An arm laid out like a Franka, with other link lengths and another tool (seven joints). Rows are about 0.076 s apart.
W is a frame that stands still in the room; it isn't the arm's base.
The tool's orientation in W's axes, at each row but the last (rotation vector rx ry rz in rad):
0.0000, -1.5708, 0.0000
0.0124, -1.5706, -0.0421
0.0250, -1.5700, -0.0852
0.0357, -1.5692, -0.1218
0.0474, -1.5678, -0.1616
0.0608, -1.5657, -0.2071
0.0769, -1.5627, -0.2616
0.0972, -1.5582, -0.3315
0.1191, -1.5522, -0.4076
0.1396, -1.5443, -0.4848
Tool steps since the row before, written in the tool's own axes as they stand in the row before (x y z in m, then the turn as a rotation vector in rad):
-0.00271, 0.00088, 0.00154, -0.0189, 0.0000, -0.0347
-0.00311, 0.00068, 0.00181, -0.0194, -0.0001, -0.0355
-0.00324, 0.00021, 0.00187, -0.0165, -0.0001, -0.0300
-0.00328, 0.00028, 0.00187, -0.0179, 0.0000, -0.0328
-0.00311, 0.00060, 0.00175, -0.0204, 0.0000, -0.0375
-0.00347, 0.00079, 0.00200, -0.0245, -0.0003, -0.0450
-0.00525, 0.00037, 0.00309, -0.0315, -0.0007, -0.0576
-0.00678, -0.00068, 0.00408, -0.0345, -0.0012, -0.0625
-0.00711, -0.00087, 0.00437, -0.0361, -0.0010, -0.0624
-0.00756, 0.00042, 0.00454, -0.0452, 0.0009, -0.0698
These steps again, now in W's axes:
-0.00154, 0.00088, -0.00271, 0.0347, 0.0000, -0.0189
-0.00180, 0.00082, -0.00308, 0.0355, -0.0001, -0.0194
-0.00186, 0.00051, -0.00322, 0.0300, -0.0001, -0.0165
-0.00184, 0.00071, -0.00323, 0.0328, 0.0000, -0.0179
-0.00169, 0.00113, -0.00300, 0.0375, 0.0000, -0.0204
-0.00189, 0.00155, -0.00327, 0.0450, -0.0003, -0.0245
-0.00296, 0.00184, -0.00501, 0.0575, -0.0007, -0.0316
-0.00399, 0.00177, -0.00663, 0.0624, -0.0011, -0.0347
-0.00422, 0.00231, -0.00688, 0.0624, -0.0003, -0.0362
-0.00400, 0.00425, -0.00663, 0.0704, 0.0033, -0.0441

